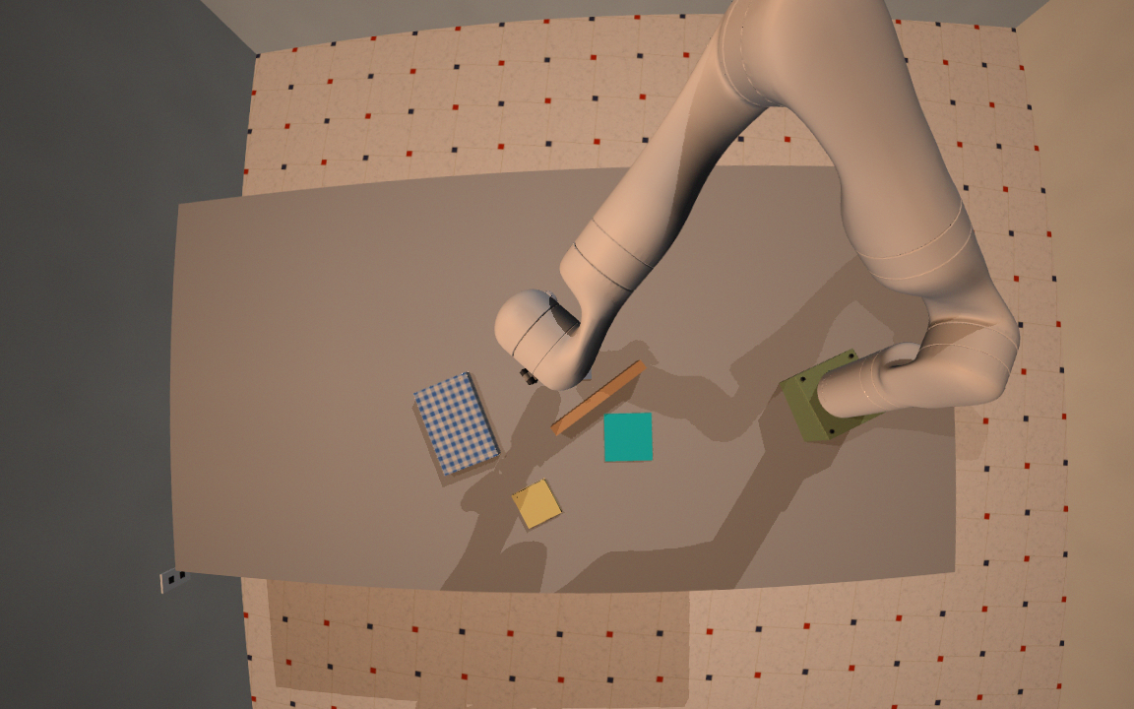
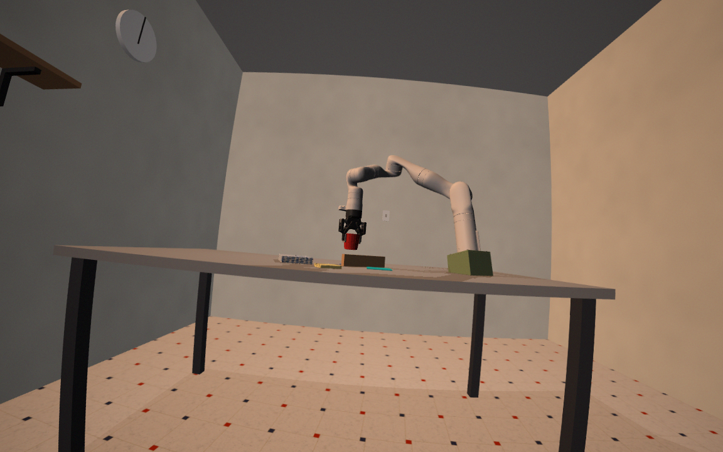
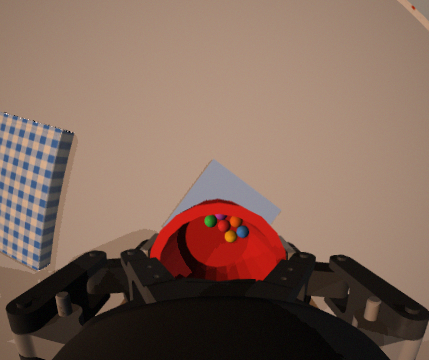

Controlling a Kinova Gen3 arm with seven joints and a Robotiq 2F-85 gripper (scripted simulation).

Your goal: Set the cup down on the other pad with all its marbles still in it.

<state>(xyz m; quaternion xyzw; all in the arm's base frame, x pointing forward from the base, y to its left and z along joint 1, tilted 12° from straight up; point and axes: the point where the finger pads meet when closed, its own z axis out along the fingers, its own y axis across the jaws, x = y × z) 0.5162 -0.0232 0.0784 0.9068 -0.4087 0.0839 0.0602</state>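
Right now the orange rail is 10 cm below my hand, 8 cm to the left of it and 7 cm behind it. Also, from my hand: blue-checked box: 21 cm ahead, 15 cm to the left, 10 cm below; red cup: 2 cm below.
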